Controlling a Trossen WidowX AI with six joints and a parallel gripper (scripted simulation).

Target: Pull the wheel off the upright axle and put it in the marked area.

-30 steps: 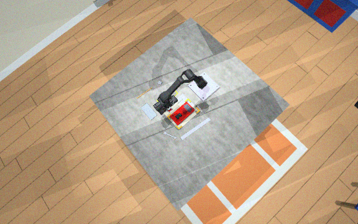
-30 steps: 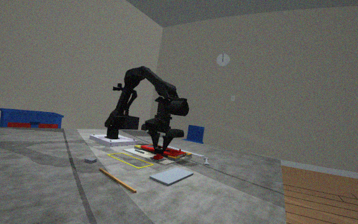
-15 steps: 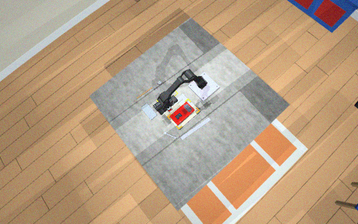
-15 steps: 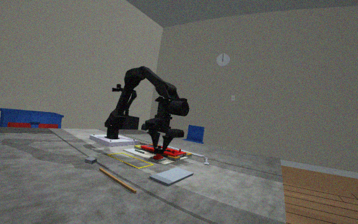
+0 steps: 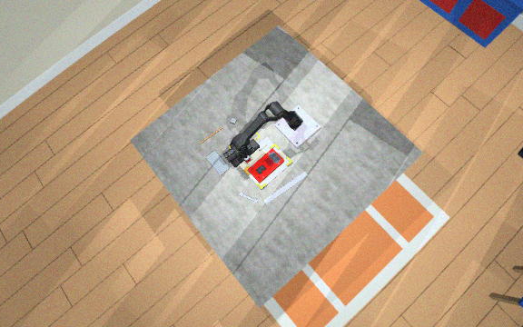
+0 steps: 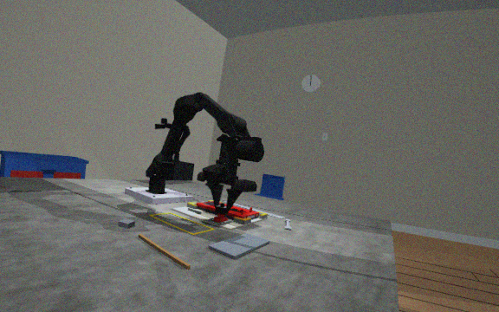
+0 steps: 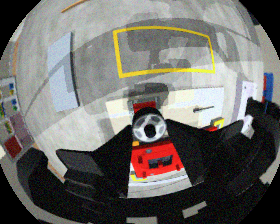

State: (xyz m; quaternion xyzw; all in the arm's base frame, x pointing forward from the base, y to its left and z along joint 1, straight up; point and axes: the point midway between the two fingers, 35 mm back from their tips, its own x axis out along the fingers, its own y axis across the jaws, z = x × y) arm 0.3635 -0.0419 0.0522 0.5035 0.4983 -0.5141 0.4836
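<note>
Now: the wheel right at my gripper tip. From my gripper tip the other things lie so: axle 10 mm below; wooden stick 280 mm to the right, 60 mm ahead, 40 mm below; small grey cube 250 mm to the right, 110 mm behind, 40 mm below.
</note>
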